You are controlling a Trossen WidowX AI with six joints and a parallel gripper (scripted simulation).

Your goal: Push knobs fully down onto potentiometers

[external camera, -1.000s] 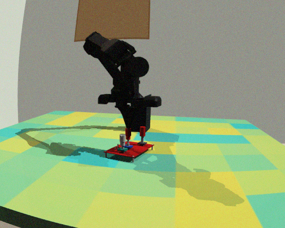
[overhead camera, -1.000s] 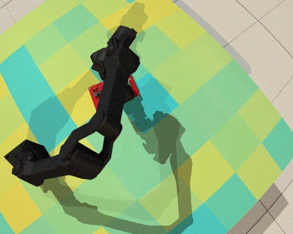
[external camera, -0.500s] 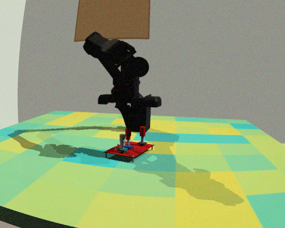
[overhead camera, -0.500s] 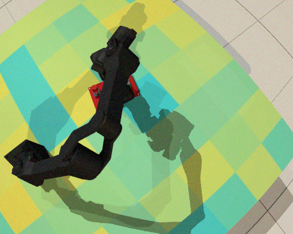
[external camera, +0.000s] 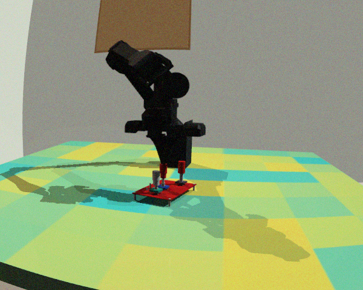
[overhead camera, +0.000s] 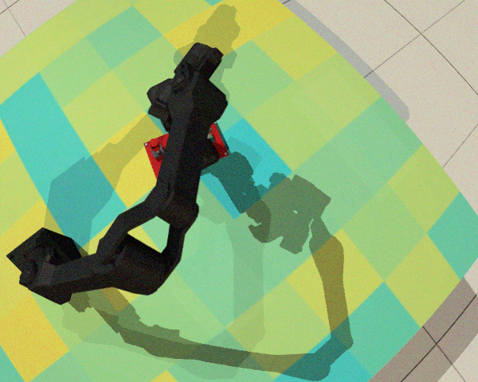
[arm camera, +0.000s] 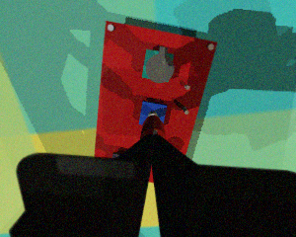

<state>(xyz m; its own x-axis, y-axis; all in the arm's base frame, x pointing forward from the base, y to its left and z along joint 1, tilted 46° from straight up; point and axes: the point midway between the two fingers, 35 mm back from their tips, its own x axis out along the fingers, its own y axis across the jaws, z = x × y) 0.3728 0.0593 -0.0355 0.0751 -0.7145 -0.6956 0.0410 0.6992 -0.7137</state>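
My gripper tip is now 10 mm above the red knob. From my gripper tip the other things lie so: grey knob 50 mm ahead, 20 mm below.
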